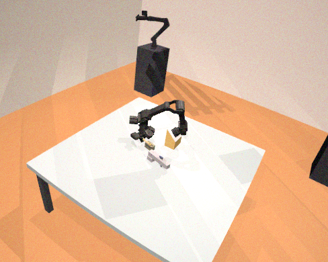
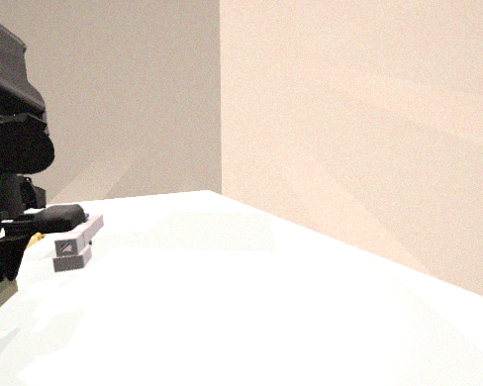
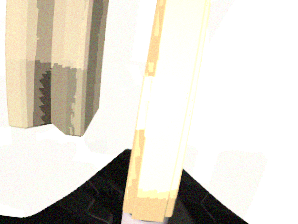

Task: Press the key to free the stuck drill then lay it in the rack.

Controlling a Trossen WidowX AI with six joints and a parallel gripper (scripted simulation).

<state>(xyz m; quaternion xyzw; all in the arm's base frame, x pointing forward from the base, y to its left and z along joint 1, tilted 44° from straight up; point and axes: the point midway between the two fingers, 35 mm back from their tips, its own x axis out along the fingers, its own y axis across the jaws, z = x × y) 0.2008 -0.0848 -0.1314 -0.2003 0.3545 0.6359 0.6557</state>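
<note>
Now: the drill 40 mm to the left of my gripper tip, 30 mm above it and 10 mm ahead of it. Also, from my gripper tip: blue key (220 mm to the left, 70 mm ahead); rack (40 mm to the left, 40 mm below, 40 mm behind).
</note>
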